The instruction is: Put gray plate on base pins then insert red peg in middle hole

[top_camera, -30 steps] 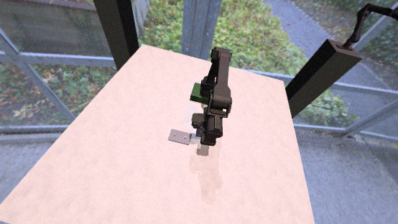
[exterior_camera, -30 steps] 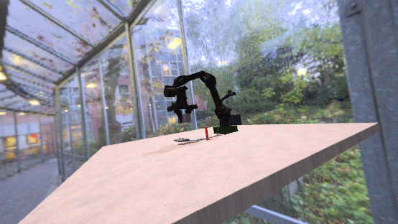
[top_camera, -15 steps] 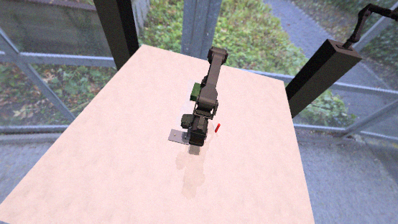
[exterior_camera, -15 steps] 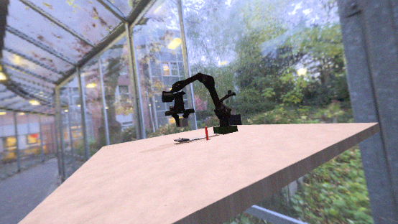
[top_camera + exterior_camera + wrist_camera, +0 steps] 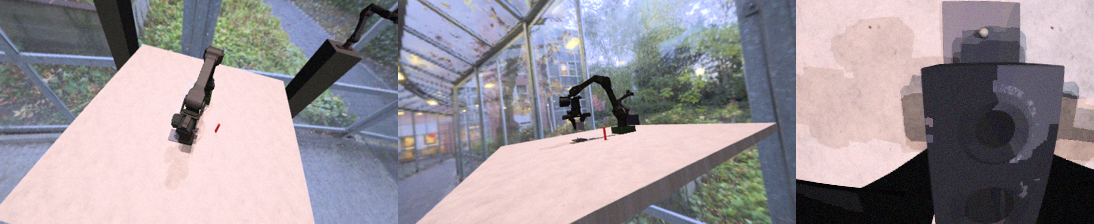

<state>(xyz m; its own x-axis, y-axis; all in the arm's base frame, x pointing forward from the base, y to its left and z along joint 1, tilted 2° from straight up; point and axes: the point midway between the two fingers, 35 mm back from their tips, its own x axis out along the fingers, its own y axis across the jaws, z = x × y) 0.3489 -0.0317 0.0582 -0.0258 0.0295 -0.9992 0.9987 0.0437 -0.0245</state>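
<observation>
Right now my gripper tip is 150 mm to the right of the red peg, 110 mm past it and 40 mm above it. The rest, counted from my gripper tip: gray plate 30 mm above.
</observation>
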